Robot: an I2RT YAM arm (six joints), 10 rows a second.
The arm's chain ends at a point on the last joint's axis. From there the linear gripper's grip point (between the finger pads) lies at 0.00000 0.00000 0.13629 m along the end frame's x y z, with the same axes.
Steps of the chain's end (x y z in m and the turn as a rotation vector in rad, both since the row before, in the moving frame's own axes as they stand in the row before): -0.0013, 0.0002, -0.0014, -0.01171, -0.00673, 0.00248; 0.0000, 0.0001, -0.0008, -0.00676, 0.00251, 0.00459; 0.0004, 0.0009, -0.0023, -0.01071, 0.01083, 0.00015; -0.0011, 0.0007, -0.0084, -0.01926, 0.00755, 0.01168; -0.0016, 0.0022, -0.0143, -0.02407, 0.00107, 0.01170; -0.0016, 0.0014, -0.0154, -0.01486, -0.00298, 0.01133; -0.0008, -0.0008, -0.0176, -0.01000, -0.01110, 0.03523
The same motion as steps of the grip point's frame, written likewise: -0.0022, 0.0018, -0.0014, -0.01171, -0.00673, 0.00248; 0.0003, 0.0010, -0.0008, -0.00676, 0.00251, 0.00459; 0.0019, 0.0024, -0.0023, -0.01071, 0.01083, 0.00015; -0.0001, 0.0033, -0.0084, -0.01926, 0.00755, 0.01168; -0.0015, 0.0055, -0.0143, -0.02407, 0.00107, 0.01170; -0.0020, 0.0034, -0.0154, -0.01486, -0.00298, 0.01133; -0.0023, 0.0005, -0.0176, -0.01000, -0.01110, 0.03523
